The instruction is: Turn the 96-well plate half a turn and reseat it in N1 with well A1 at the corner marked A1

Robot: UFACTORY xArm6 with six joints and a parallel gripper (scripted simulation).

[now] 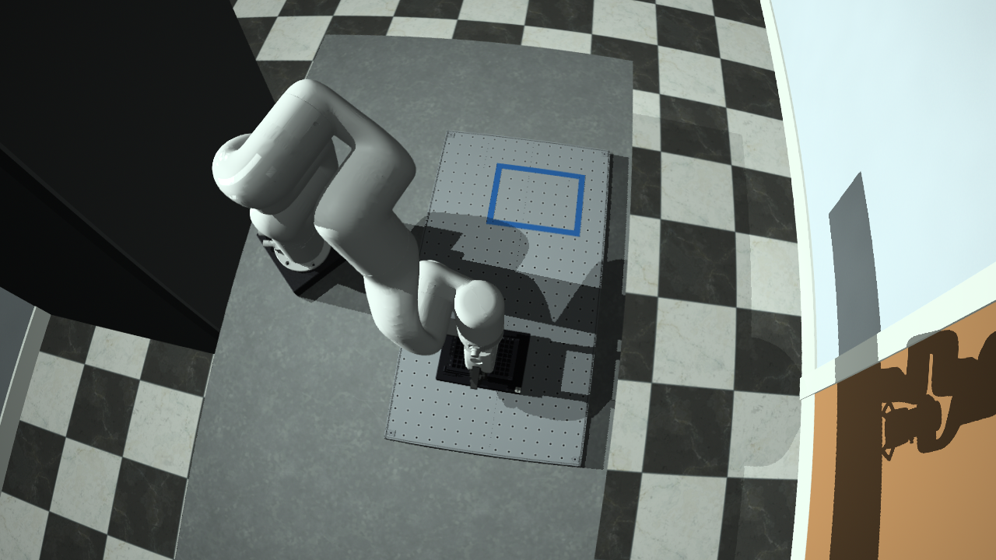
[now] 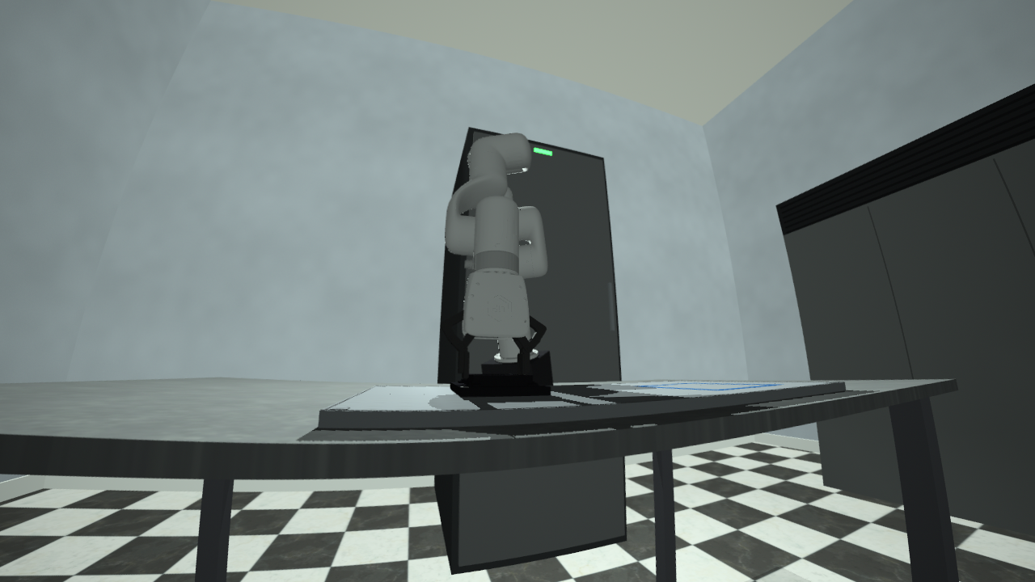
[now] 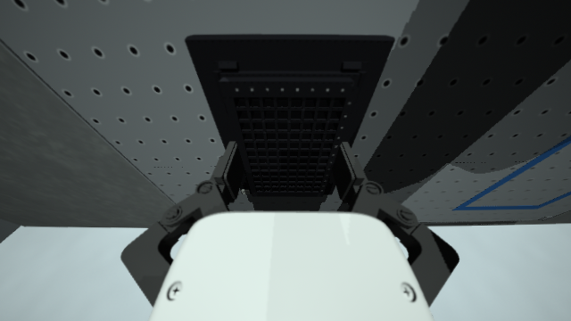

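Now: the black 96-well plate 10 mm below my hand. From my hand the other things lie so: small white A1 mark (60 mm ahead, 70 mm to the right, 20 mm below); then black plate nest N1 (20 mm below).
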